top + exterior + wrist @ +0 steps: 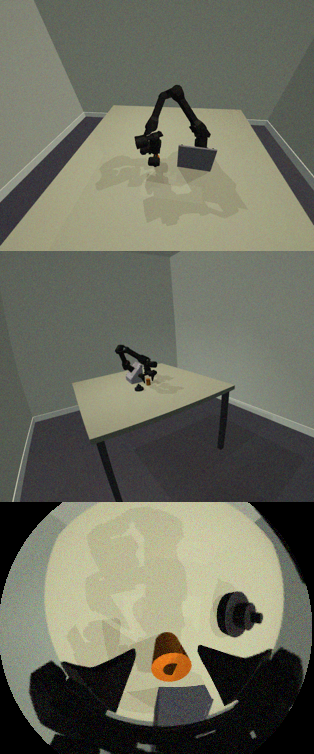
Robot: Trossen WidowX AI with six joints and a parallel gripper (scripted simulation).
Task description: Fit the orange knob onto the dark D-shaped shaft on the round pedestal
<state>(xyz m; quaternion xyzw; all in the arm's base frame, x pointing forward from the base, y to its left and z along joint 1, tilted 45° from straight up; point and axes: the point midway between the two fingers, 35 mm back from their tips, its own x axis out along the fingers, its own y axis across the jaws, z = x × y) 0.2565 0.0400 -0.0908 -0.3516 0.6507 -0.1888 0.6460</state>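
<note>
Right now my gripper tip is right at the orange knob. Round my gripper tip: round pedestal (130 mm to the right, 80 mm ahead).
</note>
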